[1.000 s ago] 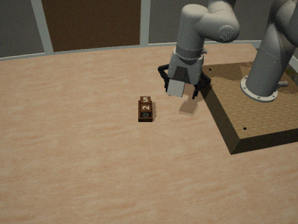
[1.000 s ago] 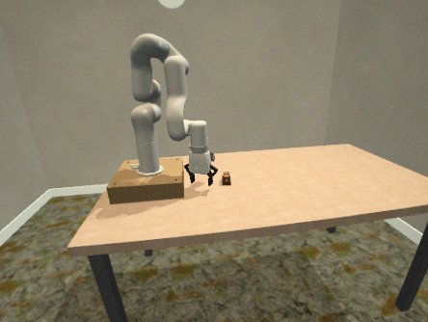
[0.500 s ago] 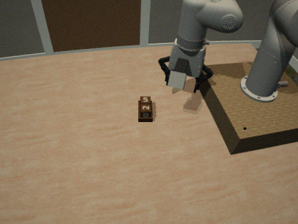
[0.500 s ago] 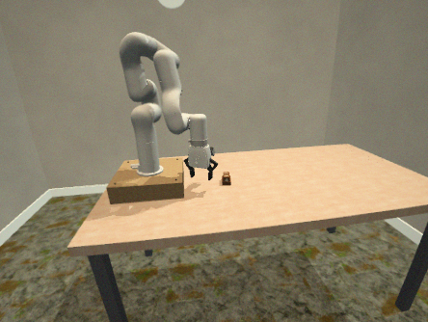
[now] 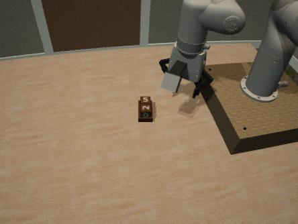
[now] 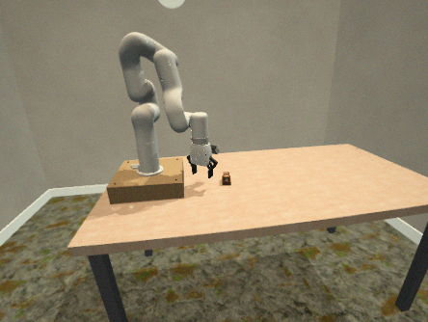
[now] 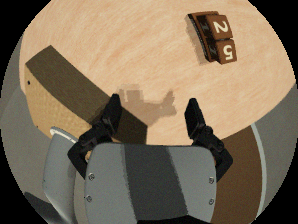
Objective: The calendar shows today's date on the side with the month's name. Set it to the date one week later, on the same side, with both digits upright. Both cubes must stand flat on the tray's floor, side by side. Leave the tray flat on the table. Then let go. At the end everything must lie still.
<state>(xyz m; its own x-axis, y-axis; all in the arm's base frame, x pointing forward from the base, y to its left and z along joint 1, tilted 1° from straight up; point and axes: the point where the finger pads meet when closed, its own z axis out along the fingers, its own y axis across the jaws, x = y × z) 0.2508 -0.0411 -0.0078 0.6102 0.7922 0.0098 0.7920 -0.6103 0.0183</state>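
My hand is 12 cm short of the cube, 5 cm to the right of it and 4 cm above it. From my hand the other things lie so: brown tray (12 cm ahead, 6 cm below, 3 cm to the left).
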